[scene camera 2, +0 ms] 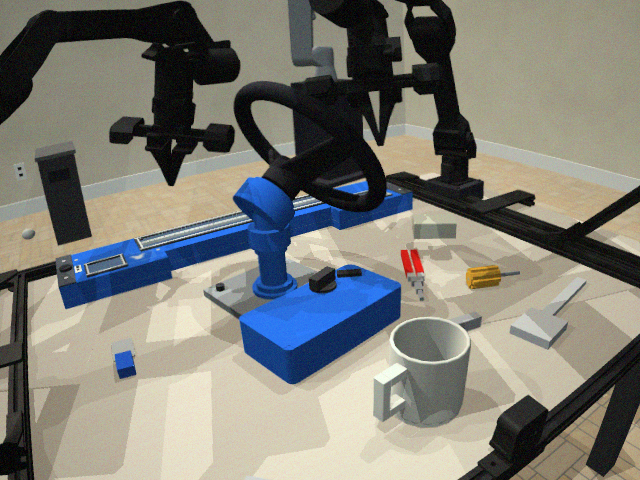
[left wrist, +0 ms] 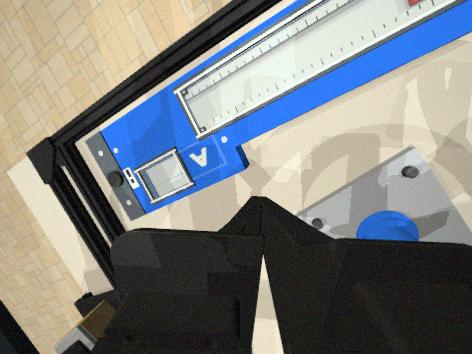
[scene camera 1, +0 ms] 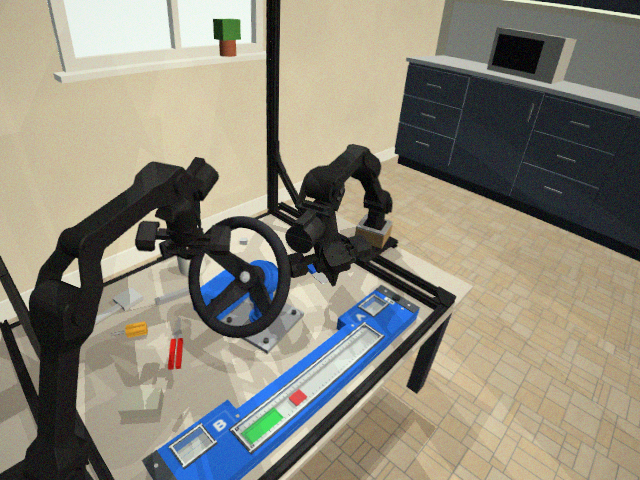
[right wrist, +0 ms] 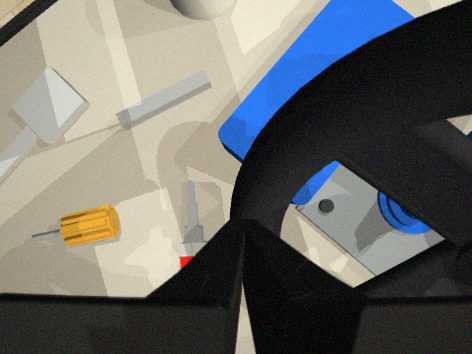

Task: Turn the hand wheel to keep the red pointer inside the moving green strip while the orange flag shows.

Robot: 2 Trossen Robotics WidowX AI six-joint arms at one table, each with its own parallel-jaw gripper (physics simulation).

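Where they show: left gripper, fingertip midpoint: (scene camera 2: 171, 185) (left wrist: 257, 203) (scene camera 1: 333, 285); right gripper, fingertip midpoint: (scene camera 2: 380, 145) (scene camera 1: 188, 258) (right wrist: 241, 231); left arm's base, origin of the base link: (scene camera 1: 374, 223); right arm's base, origin of the base link: (scene camera 2: 454, 180).
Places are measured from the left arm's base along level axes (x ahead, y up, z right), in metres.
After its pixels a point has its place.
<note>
The black hand wheel (scene camera 1: 282, 273) @(y 0.174, x 0.571, z 0.025 m) (scene camera 2: 242, 113) @(y 0.184, x 0.532, z 0.055 m) (right wrist: 310, 130) @(y 0.155, x 0.562, z 0.253 m) stands tilted on a blue post (scene camera 2: 272, 258) @(y -0.010, x 0.486, z 0.144 m). On the blue gauge (scene camera 1: 279, 384) @(y -0.041, x 0.669, z -0.027 m), the red pointer (scene camera 1: 297, 397) @(y -0.041, x 0.678, z -0.075 m) is outside the green strip (scene camera 1: 263, 425) @(y -0.041, x 0.765, z -0.048 m), a short gap from its end toward A. The pointer's edge shows in the left wrist view (left wrist: 415, 2) @(y -0.041, x 0.646, z -0.065 m). No orange flag shows in the small windows by A (scene camera 1: 373, 305) @(y -0.041, x 0.338, z -0.120 m) and B (scene camera 1: 192, 444) @(y -0.041, x 0.863, z 0.045 m). My right gripper (scene camera 2: 381, 142) @(y 0.141, x 0.600, z 0.253 m) (right wrist: 241, 231) @(y 0.141, x 0.600, z 0.253 m) is shut and empty, its tips overlapping the wheel rim; contact is unclear. My left gripper (scene camera 2: 171, 180) @(y 0.081, x 0.450, z -0.041 m) (left wrist: 257, 203) @(y 0.081, x 0.450, z -0.041 m) is shut and empty, apart from the wheel.
A blue box (scene camera 2: 320, 330) with a black knob lies behind the wheel post. A grey mug (scene camera 2: 434, 382) @(y -0.017, x 0.396, z 0.456 m), red pliers (scene camera 1: 172, 353) @(y -0.071, x 0.707, z 0.247 m) (scene camera 2: 412, 263) @(y -0.075, x 0.698, z 0.248 m), a yellow screwdriver (scene camera 1: 136, 329) @(y -0.053, x 0.708, z 0.363 m) (scene camera 2: 483, 276) @(y -0.057, x 0.689, z 0.378 m) (right wrist: 90, 225) @(y -0.049, x 0.696, z 0.367 m) and a pale block (scene camera 1: 140, 408) @(y -0.051, x 0.857, z 0.190 m) (scene camera 2: 435, 229) @(y -0.062, x 0.821, z 0.221 m) are on the table.
</note>
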